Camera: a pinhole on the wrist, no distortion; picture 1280 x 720 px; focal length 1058.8 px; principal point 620.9 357.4 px. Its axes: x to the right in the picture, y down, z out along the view. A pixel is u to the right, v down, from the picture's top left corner.
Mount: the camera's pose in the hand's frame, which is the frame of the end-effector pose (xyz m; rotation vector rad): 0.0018 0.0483 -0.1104 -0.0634 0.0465 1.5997
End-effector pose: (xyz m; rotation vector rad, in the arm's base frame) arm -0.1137 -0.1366 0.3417 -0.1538 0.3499 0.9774
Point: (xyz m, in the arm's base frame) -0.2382 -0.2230 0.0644
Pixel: behind the camera
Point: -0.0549 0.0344 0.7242
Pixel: 562 296
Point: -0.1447 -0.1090 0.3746
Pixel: 502 406
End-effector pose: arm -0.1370 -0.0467 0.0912 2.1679 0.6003 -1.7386
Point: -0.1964 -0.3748 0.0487
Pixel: 1197 376
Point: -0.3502 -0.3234 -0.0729
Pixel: 749 154
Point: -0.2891 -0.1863 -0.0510
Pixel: 544 63
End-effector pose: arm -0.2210 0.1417 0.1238 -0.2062 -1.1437 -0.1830
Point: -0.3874 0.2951 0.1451
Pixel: 749 531
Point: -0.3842 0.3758 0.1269
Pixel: 1002 575
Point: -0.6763 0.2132 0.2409
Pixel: 364 503
